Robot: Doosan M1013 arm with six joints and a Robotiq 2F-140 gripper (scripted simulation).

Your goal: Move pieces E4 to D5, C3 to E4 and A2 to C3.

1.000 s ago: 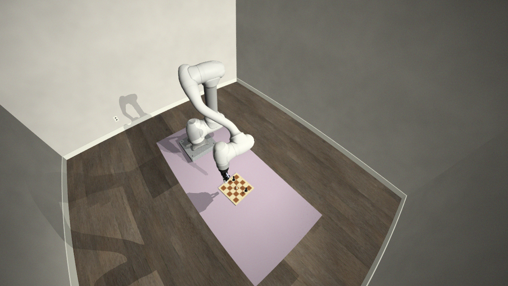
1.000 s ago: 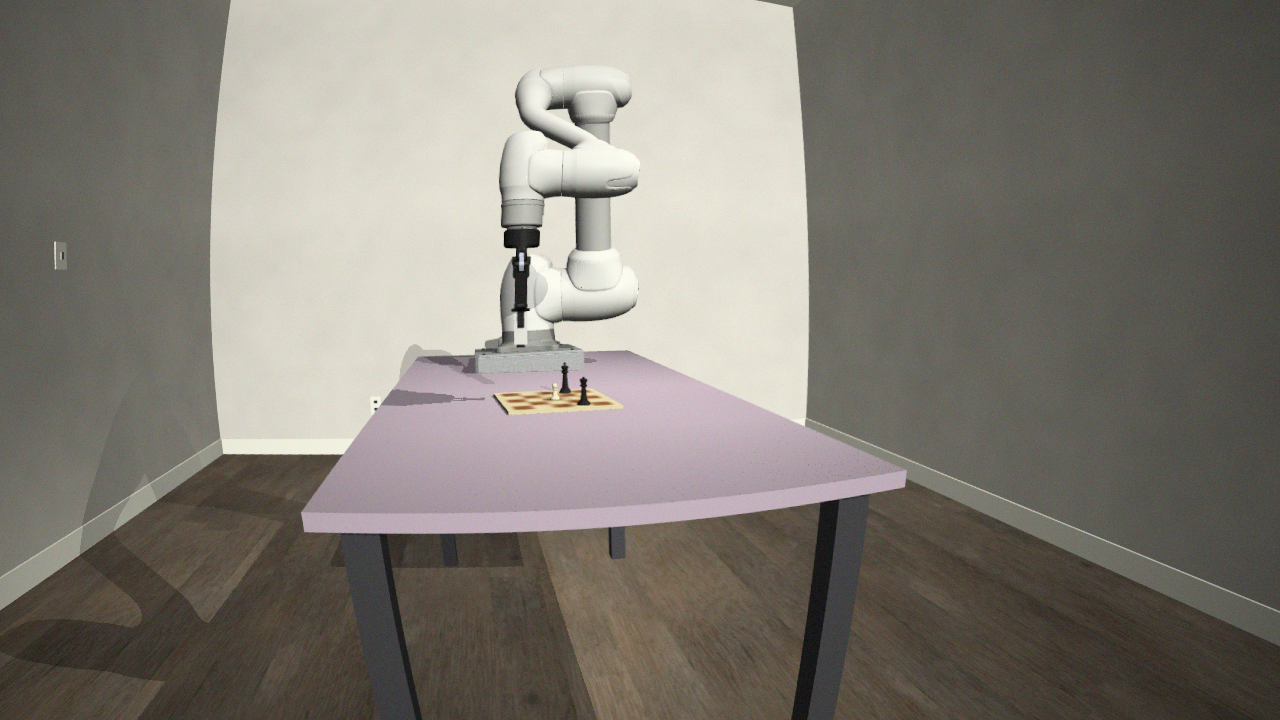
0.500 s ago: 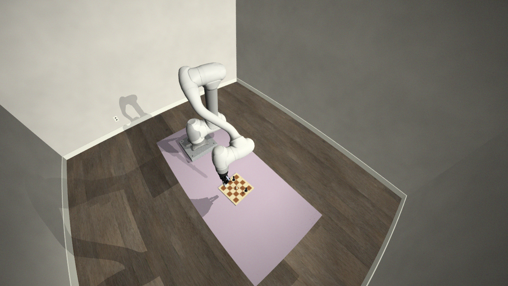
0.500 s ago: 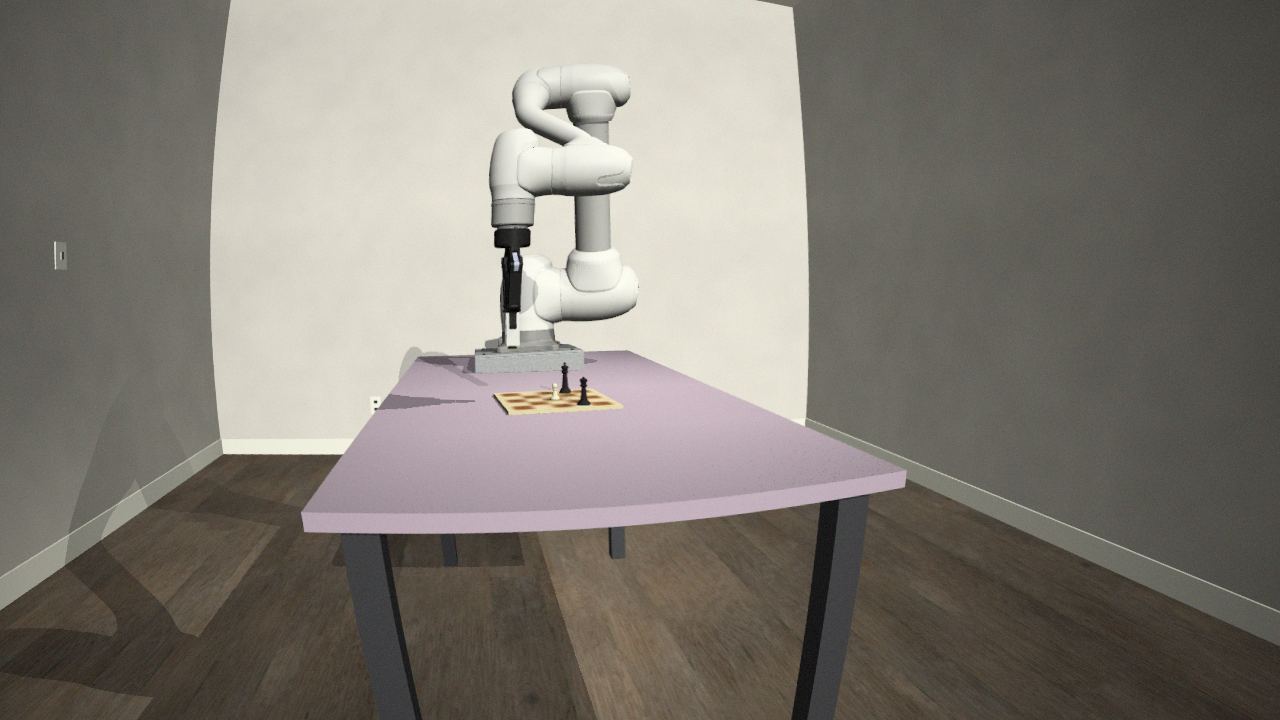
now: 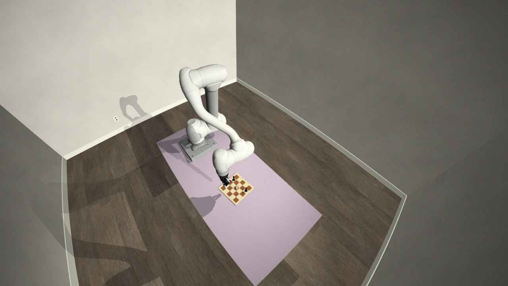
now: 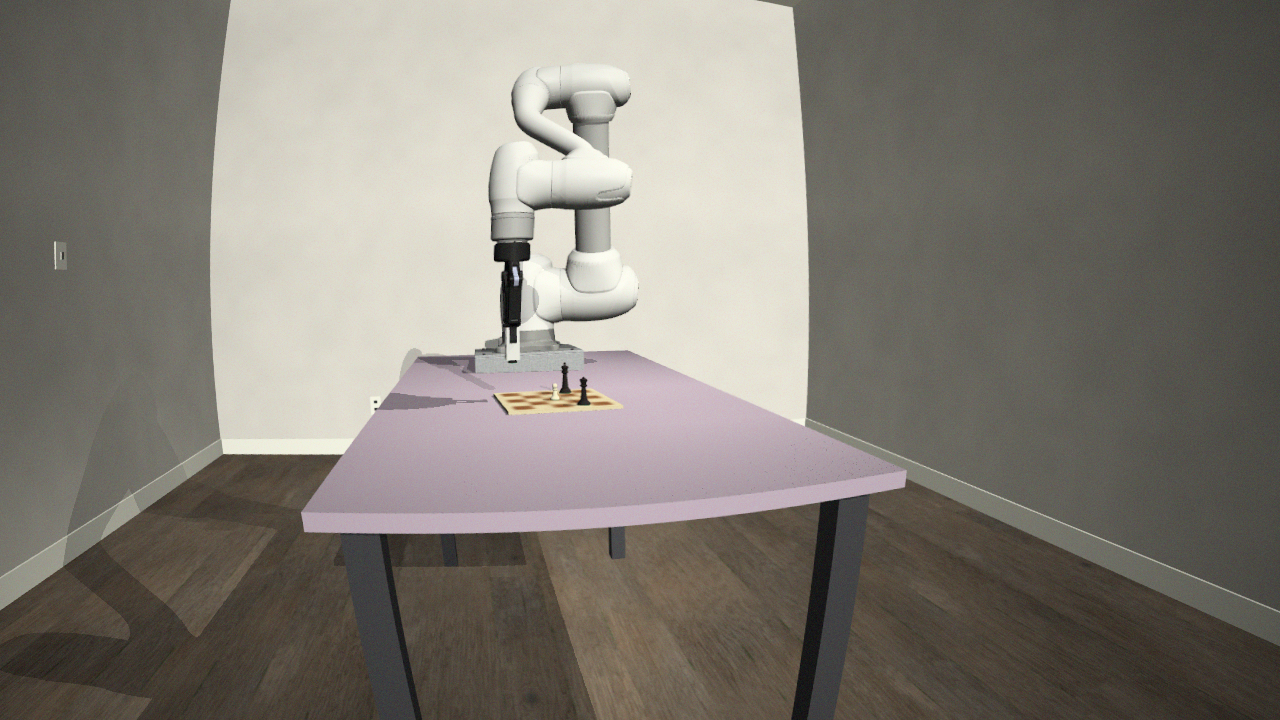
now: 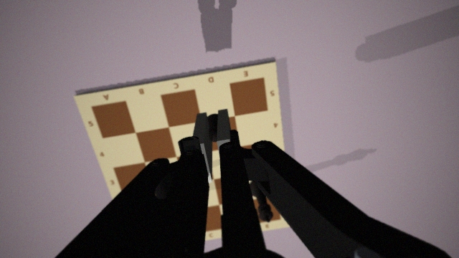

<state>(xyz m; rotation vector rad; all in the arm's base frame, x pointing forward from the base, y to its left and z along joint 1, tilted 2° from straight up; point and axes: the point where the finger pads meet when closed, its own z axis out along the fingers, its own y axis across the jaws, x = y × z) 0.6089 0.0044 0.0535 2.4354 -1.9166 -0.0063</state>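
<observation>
My hand is 10 cm above the white pawn, 9 cm to the right of it and 2 cm short of it. From my hand the other things lie so: chessboard: 11 cm below, 8 cm to the left, 2 cm ahead; black pawn: 3 cm below; tall black piece: 11 cm to the left, 8 cm below, 6 cm behind.
</observation>
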